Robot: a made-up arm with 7 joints. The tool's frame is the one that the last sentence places. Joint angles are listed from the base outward.
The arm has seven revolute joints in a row. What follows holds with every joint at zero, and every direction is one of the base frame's.
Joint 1 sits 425 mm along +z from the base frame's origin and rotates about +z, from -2.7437 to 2.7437 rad.
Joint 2 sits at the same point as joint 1 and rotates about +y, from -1.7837 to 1.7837 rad.
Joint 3 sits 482 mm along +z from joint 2 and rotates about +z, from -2.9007 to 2.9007 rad.
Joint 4 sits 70 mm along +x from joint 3 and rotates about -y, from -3.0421 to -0.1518 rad.
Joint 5 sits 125 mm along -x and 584 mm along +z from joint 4 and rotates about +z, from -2.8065 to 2.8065 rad.
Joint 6 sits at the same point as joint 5 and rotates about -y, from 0.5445 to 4.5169 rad.
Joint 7 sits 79 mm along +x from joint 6 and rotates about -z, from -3.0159 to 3.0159 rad.
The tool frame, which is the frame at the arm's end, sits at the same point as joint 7; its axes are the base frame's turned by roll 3.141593, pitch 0 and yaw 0 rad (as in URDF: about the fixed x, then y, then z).
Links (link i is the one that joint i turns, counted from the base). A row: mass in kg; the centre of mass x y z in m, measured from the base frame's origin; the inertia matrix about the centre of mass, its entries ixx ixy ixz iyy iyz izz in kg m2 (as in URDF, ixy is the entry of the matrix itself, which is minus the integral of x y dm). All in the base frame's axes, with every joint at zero. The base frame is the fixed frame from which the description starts. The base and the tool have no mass.
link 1: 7.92; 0.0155 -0.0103 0.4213; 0.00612 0 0 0.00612 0 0.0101
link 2: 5.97; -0.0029 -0.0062 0.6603; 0.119 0 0 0.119 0 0.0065
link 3: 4.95; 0.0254 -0.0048 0.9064; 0.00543 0 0 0.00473 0 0.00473
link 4: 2.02; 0.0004 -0.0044 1.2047; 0.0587 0 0.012 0.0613 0 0.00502
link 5: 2.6; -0.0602 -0.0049 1.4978; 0.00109 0 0 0.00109 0 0.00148
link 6: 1.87; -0.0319 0.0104 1.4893; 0.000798 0 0 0.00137 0 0.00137
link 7: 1.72; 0.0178 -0.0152 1.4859; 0.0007 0 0 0.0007 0 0.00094
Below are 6 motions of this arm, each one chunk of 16 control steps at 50 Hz.
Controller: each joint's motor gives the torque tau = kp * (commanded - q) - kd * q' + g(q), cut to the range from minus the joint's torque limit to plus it. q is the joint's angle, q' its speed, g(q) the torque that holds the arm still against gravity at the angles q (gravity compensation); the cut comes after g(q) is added. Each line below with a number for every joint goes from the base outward.
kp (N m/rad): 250 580 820 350 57 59 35
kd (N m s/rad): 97 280 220 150 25 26 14
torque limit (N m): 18 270 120 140 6.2 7.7 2.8
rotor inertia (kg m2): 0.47 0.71 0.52 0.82 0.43 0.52 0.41
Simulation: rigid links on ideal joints. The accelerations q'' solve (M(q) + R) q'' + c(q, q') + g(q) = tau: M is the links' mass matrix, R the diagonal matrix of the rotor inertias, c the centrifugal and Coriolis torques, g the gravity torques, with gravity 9.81 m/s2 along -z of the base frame. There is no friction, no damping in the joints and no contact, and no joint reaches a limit. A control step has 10 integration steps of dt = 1/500 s. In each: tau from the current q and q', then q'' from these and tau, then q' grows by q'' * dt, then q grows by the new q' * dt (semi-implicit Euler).
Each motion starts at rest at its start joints. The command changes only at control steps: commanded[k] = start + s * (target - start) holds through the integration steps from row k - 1 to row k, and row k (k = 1, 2, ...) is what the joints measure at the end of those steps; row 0 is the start. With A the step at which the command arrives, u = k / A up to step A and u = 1 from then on. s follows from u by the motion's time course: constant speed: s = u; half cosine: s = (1 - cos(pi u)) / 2; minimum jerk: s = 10 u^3 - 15 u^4 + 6 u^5; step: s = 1 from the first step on.
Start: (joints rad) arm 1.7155 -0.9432 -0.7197 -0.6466 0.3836 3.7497 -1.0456
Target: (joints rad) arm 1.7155 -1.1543 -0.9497 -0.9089 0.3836 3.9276 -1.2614
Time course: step
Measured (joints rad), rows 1 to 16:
1: 1.7101 -0.9458 -0.7332 -0.6564 0.3830 3.7528 -1.0471
2: 1.7052 -0.9514 -0.7478 -0.6688 0.3823 3.7591 -1.0515
3: 1.7025 -0.9581 -0.7617 -0.6801 0.3817 3.7663 -1.0585
4: 1.7012 -0.9654 -0.7749 -0.6907 0.3814 3.7736 -1.0672
5: 1.7009 -0.9729 -0.7874 -0.7006 0.3813 3.7806 -1.0763
6: 1.7011 -0.9804 -0.7991 -0.7101 0.3813 3.7874 -1.0855
7: 1.7017 -0.9877 -0.8101 -0.7192 0.3813 3.7939 -1.0945
8: 1.7025 -0.9949 -0.8203 -0.7278 0.3815 3.8001 -1.1032
9: 1.7035 -1.0018 -0.8298 -0.7361 0.3816 3.8060 -1.1114
10: 1.7045 -1.0085 -0.8387 -0.7440 0.3818 3.8116 -1.1193
11: 1.7055 -1.0148 -0.8469 -0.7516 0.3820 3.8169 -1.1268
12: 1.7065 -1.0210 -0.8545 -0.7588 0.3821 3.8220 -1.1338
13: 1.7075 -1.0268 -0.8616 -0.7657 0.3823 3.8269 -1.1406
14: 1.7084 -1.0324 -0.8682 -0.7723 0.3825 3.8316 -1.1469
15: 1.7093 -1.0377 -0.8743 -0.7786 0.3826 3.8360 -1.1529
16: 1.7102 -1.0429 -0.8799 -0.7847 0.3828 3.8402 -1.1586

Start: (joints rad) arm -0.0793 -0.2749 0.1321 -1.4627 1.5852 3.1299 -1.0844
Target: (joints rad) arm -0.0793 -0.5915 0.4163 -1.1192 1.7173 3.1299 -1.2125
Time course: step
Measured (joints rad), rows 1 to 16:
1: -0.0916 -0.2775 0.1453 -1.4584 1.5892 3.1295 -1.0858
2: -0.1061 -0.2838 0.1634 -1.4495 1.5959 3.1289 -1.0895
3: -0.1164 -0.2924 0.1803 -1.4381 1.6025 3.1283 -1.0943
4: -0.1220 -0.3023 0.1960 -1.4255 1.6086 3.1280 -1.0997
5: -0.1230 -0.3128 0.2108 -1.4124 1.6140 3.1277 -1.1053
6: -0.1216 -0.3235 0.2253 -1.3992 1.6189 3.1276 -1.1108
7: -0.1193 -0.3343 0.2393 -1.3862 1.6234 3.1275 -1.1160
8: -0.1166 -0.3450 0.2526 -1.3735 1.6277 3.1274 -1.1211
9: -0.1139 -0.3555 0.2651 -1.3612 1.6317 3.1274 -1.1259
10: -0.1112 -0.3658 0.2767 -1.3493 1.6355 3.1273 -1.1304
11: -0.1087 -0.3757 0.2875 -1.3379 1.6391 3.1273 -1.1347
12: -0.1064 -0.3853 0.2974 -1.3271 1.6425 3.1273 -1.1388
13: -0.1042 -0.3945 0.3066 -1.3166 1.6458 3.1273 -1.1426
14: -0.1022 -0.4033 0.3151 -1.3067 1.6488 3.1274 -1.1463
15: -0.1003 -0.4118 0.3229 -1.2972 1.6518 3.1274 -1.1498
16: -0.0986 -0.4200 0.3301 -1.2882 1.6546 3.1275 -1.1531

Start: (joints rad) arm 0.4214 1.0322 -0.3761 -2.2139 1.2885 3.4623 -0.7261
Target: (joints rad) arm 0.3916 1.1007 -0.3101 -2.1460 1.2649 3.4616 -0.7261
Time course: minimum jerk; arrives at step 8
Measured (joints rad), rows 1 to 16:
1: 0.4214 1.0322 -0.3760 -2.2139 1.2885 3.4623 -0.7261
2: 0.4212 1.0324 -0.3757 -2.2136 1.2885 3.4623 -0.7261
3: 0.4206 1.0329 -0.3747 -2.2130 1.2883 3.4624 -0.7261
4: 0.4196 1.0339 -0.3728 -2.2117 1.2881 3.4624 -0.7261
5: 0.4182 1.0354 -0.3700 -2.2098 1.2876 3.4625 -0.7262
6: 0.4166 1.0375 -0.3666 -2.2074 1.2869 3.4625 -0.7262
7: 0.4150 1.0399 -0.3627 -2.2047 1.2860 3.4625 -0.7262
8: 0.4136 1.0423 -0.3590 -2.2020 1.2851 3.4625 -0.7262
9: 0.4124 1.0448 -0.3554 -2.1994 1.2842 3.4624 -0.7262
10: 0.4113 1.0471 -0.3521 -2.1969 1.2833 3.4624 -0.7262
11: 0.4104 1.0494 -0.3490 -2.1945 1.2824 3.4623 -0.7262
12: 0.4096 1.0515 -0.3461 -2.1922 1.2816 3.4623 -0.7262
13: 0.4088 1.0536 -0.3434 -2.1901 1.2808 3.4622 -0.7262
14: 0.4081 1.0556 -0.3409 -2.1880 1.2800 3.4622 -0.7262
15: 0.4074 1.0575 -0.3386 -2.1861 1.2793 3.4622 -0.7262
16: 0.4067 1.0593 -0.3364 -2.1842 1.2786 3.4621 -0.7261

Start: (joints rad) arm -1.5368 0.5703 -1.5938 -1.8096 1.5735 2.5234 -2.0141
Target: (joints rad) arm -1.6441 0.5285 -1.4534 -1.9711 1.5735 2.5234 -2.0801
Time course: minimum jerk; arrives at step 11
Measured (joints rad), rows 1 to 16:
1: -1.5368 0.5703 -1.5938 -1.8096 1.5735 2.5234 -2.0141
2: -1.5370 0.5702 -1.5934 -1.8097 1.5735 2.5234 -2.0142
3: -1.5374 0.5699 -1.5924 -1.8101 1.5734 2.5235 -2.0144
4: -1.5384 0.5694 -1.5903 -1.8110 1.5732 2.5237 -2.0148
5: -1.5400 0.5686 -1.5869 -1.8127 1.5730 2.5239 -2.0157
6: -1.5423 0.5675 -1.5820 -1.8154 1.5728 2.5241 -2.0170
7: -1.5453 0.5662 -1.5757 -1.8192 1.5725 2.5243 -2.0187
8: -1.5489 0.5648 -1.5685 -1.8240 1.5723 2.5244 -2.0208
9: -1.5528 0.5634 -1.5607 -1.8296 1.5721 2.5245 -2.0233
10: -1.5569 0.5620 -1.5530 -1.8356 1.5720 2.5245 -2.0259
11: -1.5609 0.5607 -1.5456 -1.8418 1.5720 2.5244 -2.0286
12: -1.5649 0.5596 -1.5386 -1.8479 1.5721 2.5243 -2.0312
13: -1.5687 0.5584 -1.5322 -1.8539 1.5722 2.5242 -2.0337
14: -1.5725 0.5573 -1.5263 -1.8596 1.5723 2.5240 -2.0361
15: -1.5760 0.5563 -1.5208 -1.8650 1.5724 2.5239 -2.0384
16: -1.5795 0.5552 -1.5158 -1.8702 1.5725 2.5238 -2.0406

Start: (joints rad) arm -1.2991 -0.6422 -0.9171 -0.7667 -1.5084 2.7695 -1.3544
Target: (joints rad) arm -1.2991 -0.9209 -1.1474 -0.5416 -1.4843 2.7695 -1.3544
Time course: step
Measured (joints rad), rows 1 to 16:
1: -1.2968 -0.6425 -0.9284 -0.7618 -1.5086 2.7701 -1.3546
2: -1.2926 -0.6473 -0.9423 -0.7554 -1.5088 2.7706 -1.3550
3: -1.2885 -0.6547 -0.9563 -0.7483 -1.5087 2.7708 -1.3553
4: -1.2856 -0.6635 -0.9698 -0.7409 -1.5083 2.7707 -1.3555
5: -1.2839 -0.6730 -0.9826 -0.7332 -1.5077 2.7705 -1.3557
6: -1.2830 -0.6828 -0.9947 -0.7253 -1.5070 2.7703 -1.3557
7: -1.2828 -0.6926 -1.0059 -0.7173 -1.5061 2.7701 -1.3558
8: -1.2830 -0.7024 -1.0164 -0.7093 -1.5052 2.7698 -1.3557
9: -1.2836 -0.7120 -1.0262 -0.7015 -1.5042 2.7696 -1.3557
10: -1.2844 -0.7213 -1.0352 -0.6939 -1.5032 2.7694 -1.3556
11: -1.2854 -0.7303 -1.0436 -0.6866 -1.5022 2.7693 -1.3555
12: -1.2865 -0.7389 -1.0514 -0.6795 -1.5012 2.7691 -1.3554
13: -1.2876 -0.7473 -1.0586 -0.6727 -1.5003 2.7690 -1.3553
14: -1.2887 -0.7552 -1.0653 -0.6661 -1.4994 2.7689 -1.3552
15: -1.2898 -0.7629 -1.0715 -0.6599 -1.4985 2.7688 -1.3551
16: -1.2909 -0.7702 -1.0772 -0.6539 -1.4977 2.7687 -1.3550

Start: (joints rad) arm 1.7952 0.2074 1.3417 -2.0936 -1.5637 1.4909 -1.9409
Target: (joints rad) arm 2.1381 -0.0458 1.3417 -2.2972 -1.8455 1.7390 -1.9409
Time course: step
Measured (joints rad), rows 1 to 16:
1: 1.7945 0.2004 1.3403 -2.0979 -1.5668 1.4939 -1.9408
2: 1.7940 0.1908 1.3391 -2.1053 -1.5754 1.5014 -1.9407
3: 1.7955 0.1813 1.3381 -2.1134 -1.5866 1.5106 -1.9406
4: 1.7990 0.1724 1.3371 -2.1215 -1.5982 1.5202 -1.9405
5: 1.8047 0.1638 1.3361 -2.1295 -1.6095 1.5296 -1.9405
6: 1.8125 0.1556 1.3352 -2.1371 -1.6204 1.5387 -1.9405
7: 1.8226 0.1477 1.3344 -2.1444 -1.6308 1.5474 -1.9405
8: 1.8348 0.1402 1.3336 -2.1514 -1.6408 1.5557 -1.9405
9: 1.8483 0.1328 1.3334 -2.1581 -1.6503 1.5637 -1.9405
10: 1.8622 0.1256 1.3337 -2.1645 -1.6593 1.5716 -1.9405
11: 1.8763 0.1186 1.3343 -2.1707 -1.6680 1.5792 -1.9406
12: 1.8901 0.1119 1.3351 -2.1766 -1.6762 1.5866 -1.9406
13: 1.9036 0.1053 1.3360 -2.1822 -1.6840 1.5938 -1.9406
14: 1.9167 0.0990 1.3369 -2.1876 -1.6915 1.6007 -1.9406
15: 1.9292 0.0929 1.3377 -2.1928 -1.6986 1.6073 -1.9406
16: 1.9411 0.0870 1.3386 -2.1977 -1.7054 1.6137 -1.9406

